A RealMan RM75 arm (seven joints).
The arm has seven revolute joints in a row. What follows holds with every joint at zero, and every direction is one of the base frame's. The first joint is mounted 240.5 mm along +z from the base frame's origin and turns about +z. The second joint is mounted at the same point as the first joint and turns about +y. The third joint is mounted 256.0 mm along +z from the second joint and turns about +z. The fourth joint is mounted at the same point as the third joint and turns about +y. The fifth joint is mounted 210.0 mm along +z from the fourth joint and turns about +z. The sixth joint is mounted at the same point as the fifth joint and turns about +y. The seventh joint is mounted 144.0 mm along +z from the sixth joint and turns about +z. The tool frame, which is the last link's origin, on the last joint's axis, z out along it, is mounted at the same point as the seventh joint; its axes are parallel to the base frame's.
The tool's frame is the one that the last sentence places.
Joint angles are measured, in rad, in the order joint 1, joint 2, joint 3, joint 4, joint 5, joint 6, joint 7. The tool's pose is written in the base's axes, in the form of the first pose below.
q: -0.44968, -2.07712, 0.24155, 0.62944, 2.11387, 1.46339, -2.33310
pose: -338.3 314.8 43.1 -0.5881 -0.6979 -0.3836 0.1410
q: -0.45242, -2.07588, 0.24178, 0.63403, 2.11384, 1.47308, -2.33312
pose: -336.5 315.4 44.4 -0.5920 -0.6950 -0.3839 0.1384
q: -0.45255, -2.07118, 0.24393, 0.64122, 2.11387, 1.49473, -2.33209
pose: -334.5 314.8 47.3 -0.5990 -0.6903 -0.3831 0.1333
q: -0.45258, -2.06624, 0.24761, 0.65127, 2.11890, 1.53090, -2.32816
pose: -331.2 312.8 49.8 -0.6111 -0.6836 -0.3796 0.1229
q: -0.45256, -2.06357, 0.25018, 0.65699, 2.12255, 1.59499, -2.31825
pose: -324.2 308.0 50.1 -0.6280 -0.6731 -0.3781 0.0983
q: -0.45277, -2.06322, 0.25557, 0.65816, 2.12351, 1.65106, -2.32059
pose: -317.5 303.3 48.9 -0.6381 -0.6674 -0.3773 0.0714
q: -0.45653, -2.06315, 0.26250, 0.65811, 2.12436, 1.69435, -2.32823
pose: -311.2 300.4 47.6 -0.6451 -0.6637 -0.3757 0.0478
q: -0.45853, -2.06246, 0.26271, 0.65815, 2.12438, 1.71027, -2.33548
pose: -309.0 299.6 47.7 -0.6458 -0.6633 -0.3759 0.0390
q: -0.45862, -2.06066, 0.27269, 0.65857, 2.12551, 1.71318, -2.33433
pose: -308.4 299.4 47.2 -0.6496 -0.6624 -0.3714 0.0366
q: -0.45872, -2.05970, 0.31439, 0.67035, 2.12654, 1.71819, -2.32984
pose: -305.4 299.3 44.9 -0.6646 -0.6574 -0.3539 0.0311
